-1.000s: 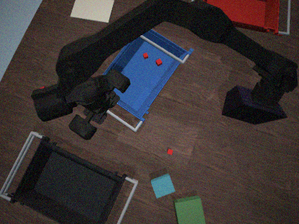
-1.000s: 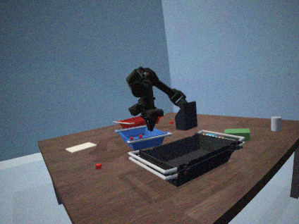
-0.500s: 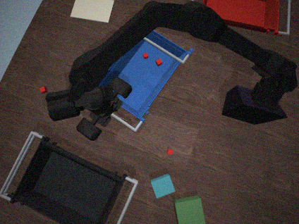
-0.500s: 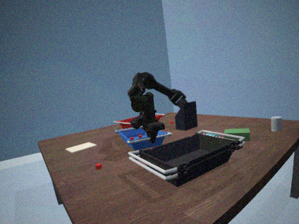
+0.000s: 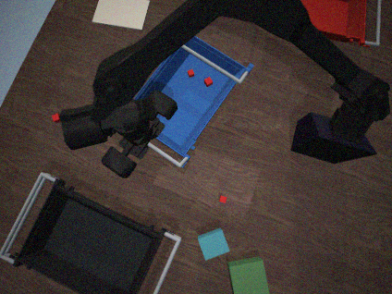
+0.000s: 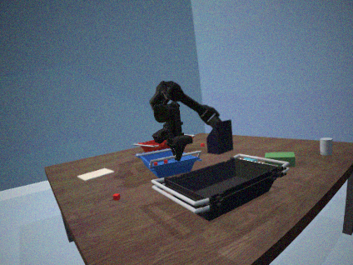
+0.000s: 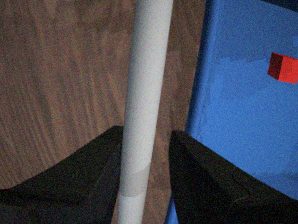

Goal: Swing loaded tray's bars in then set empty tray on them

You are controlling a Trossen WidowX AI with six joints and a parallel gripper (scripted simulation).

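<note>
Now: the red block 90 mm to the right of my gripper tip and 60 mm below it. The rest, counted from my gripper tip: cyan block: 230 mm behind, 170 mm to the left, 50 mm below; cream sheet: 230 mm ahead, 340 mm to the right, 70 mm below; green block: 340 mm behind, 240 mm to the left, 50 mm below.
</note>
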